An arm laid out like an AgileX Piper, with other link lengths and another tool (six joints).
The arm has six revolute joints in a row. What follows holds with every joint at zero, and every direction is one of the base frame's.
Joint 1 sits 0.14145 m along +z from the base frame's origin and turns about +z.
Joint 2 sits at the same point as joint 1 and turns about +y.
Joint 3 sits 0.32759 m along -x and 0.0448 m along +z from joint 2 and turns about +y.
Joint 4 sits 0.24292 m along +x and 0.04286 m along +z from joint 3 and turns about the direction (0.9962, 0, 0.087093).
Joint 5 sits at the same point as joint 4 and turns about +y.
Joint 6 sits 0.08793 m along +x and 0.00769 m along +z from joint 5 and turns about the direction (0.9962, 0, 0.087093).
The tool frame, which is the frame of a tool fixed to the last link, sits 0.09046 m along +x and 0.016 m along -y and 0.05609 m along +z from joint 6; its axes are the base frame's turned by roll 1.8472, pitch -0.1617 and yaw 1.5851 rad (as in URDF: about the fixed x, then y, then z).
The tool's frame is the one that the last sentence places.
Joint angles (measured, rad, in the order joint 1, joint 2, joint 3, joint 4, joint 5, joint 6), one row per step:
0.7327, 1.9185, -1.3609, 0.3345, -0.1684, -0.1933
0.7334, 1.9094, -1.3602, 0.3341, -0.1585, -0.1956
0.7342, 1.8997, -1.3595, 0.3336, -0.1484, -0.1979
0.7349, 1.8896, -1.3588, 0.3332, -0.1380, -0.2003
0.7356, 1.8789, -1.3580, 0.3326, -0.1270, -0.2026
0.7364, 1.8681, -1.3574, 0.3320, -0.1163, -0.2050
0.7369, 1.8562, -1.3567, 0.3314, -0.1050, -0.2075
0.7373, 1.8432, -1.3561, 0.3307, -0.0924, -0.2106
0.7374, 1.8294, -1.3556, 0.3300, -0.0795, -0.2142
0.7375, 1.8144, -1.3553, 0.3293, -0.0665, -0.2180
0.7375, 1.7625, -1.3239, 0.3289, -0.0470, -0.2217
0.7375, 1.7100, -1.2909, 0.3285, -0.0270, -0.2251
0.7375, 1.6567, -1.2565, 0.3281, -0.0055, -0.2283
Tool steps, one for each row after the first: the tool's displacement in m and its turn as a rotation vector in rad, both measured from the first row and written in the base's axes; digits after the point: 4 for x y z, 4 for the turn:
-0.0020, -0.0004, 0.0031, -0.0015, 0.0001, 0.0045
-0.0043, -0.0008, 0.0066, -0.0028, -0.0002, 0.0092
-0.0065, -0.0013, 0.0102, -0.0041, -0.0006, 0.0139
-0.0089, -0.0019, 0.0139, -0.0054, -0.0010, 0.0188
-0.0114, -0.0025, 0.0178, -0.0064, -0.0019, 0.0237
-0.0140, -0.0035, 0.0222, -0.0072, -0.0032, 0.0286
-0.0169, -0.0045, 0.0270, -0.0084, -0.0048, 0.0340
-0.0198, -0.0058, 0.0321, -0.0096, -0.0072, 0.0393
-0.0230, -0.0073, 0.0380, -0.0101, -0.0107, 0.0447
-0.0347, -0.0161, 0.0492, -0.0100, -0.0134, 0.0519
-0.0468, -0.0253, 0.0592, -0.0107, -0.0148, 0.0591
-0.0595, -0.0349, 0.0678, -0.0125, -0.0145, 0.0668

